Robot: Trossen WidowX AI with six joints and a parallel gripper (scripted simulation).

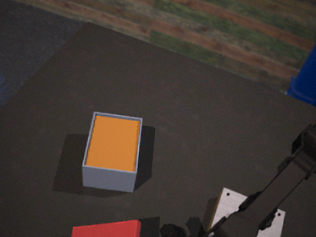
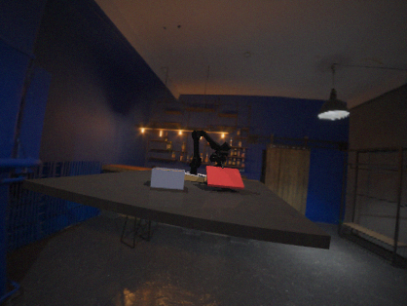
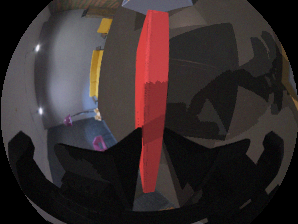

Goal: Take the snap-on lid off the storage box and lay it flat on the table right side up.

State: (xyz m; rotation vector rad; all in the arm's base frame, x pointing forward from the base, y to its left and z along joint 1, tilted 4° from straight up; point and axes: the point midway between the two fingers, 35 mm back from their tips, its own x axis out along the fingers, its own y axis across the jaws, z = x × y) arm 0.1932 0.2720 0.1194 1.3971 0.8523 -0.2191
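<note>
My gripper tip is now 7 cm short of the red lid, 2 cm to the right of it and 4 cm above it. From my gripper tip the other things lie so: grey-blue storage box (21 cm ahead, 30 cm to the right, 8 cm below).
</note>
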